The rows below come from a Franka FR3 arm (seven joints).
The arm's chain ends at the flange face. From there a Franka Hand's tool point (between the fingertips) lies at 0.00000 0.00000 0.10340 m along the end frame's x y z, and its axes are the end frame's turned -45 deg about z.
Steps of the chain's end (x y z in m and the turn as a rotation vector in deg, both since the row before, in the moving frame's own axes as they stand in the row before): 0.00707 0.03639 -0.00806 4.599 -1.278 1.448; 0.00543 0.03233 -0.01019 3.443 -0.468 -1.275; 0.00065 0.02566 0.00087 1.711 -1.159 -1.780; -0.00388 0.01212 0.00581 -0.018 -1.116 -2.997; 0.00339 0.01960 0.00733 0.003 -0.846 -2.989
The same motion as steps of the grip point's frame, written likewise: -0.01641 0.02329 -0.00842 4.156 2.348 1.448; -0.01528 0.02167 -0.01038 2.765 2.104 -1.275; -0.01704 0.01493 0.00080 2.029 0.390 -1.780; -0.01280 0.00446 0.00579 0.776 -0.802 -2.997; -0.01257 0.01520 0.00732 0.600 -0.596 -2.989
